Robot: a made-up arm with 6 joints.
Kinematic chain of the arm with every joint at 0, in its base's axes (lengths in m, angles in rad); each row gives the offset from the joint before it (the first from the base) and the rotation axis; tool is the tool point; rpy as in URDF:
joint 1: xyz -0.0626 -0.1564 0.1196 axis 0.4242 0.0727 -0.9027
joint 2: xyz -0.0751 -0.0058 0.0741 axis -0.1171 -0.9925 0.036
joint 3: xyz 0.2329 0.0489 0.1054 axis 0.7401 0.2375 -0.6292
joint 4: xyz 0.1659 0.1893 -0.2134 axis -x
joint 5: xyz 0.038 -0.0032 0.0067 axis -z
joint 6: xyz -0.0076 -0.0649 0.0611 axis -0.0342 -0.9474 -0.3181
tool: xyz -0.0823 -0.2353 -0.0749 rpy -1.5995 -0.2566 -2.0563
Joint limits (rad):
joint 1: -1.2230..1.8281
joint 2: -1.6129..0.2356
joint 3: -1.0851..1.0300
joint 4: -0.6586..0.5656
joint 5: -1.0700..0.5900
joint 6: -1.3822..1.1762
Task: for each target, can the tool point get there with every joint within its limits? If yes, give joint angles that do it. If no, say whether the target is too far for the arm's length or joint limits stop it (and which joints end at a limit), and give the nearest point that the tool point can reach.
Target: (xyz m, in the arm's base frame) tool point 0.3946 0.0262 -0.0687
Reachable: yes | joints -0.3083 -0.4402 -0.9263 0.2743 -0.6958 0.9250
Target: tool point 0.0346 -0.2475 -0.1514
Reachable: yes | joints -0.5668 -1.1157 0.6973 0.4372 -0.3043 -0.3328
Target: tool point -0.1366 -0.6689 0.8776
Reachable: no: joint limits stop it (at a limit: joint 2, joint 4, joint 6) | nearest point 0.0709 -0.5369 0.3201 | short by 0.609 m
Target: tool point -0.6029 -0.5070 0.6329
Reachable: no: joint limits stop it (at a limit: joint 1, joint 2, joint 4, joint 6) | nearest point -0.1659 -0.5136 0.2027 | short by 0.613 m
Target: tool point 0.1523 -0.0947 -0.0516
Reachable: yes | joints 0.7697 -0.1340 0.6183 -0.3152 0.1829 0.6135
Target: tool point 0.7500 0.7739 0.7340
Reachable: no: too far | nearest point 0.3740 0.3089 0.3473 | short by 0.712 m
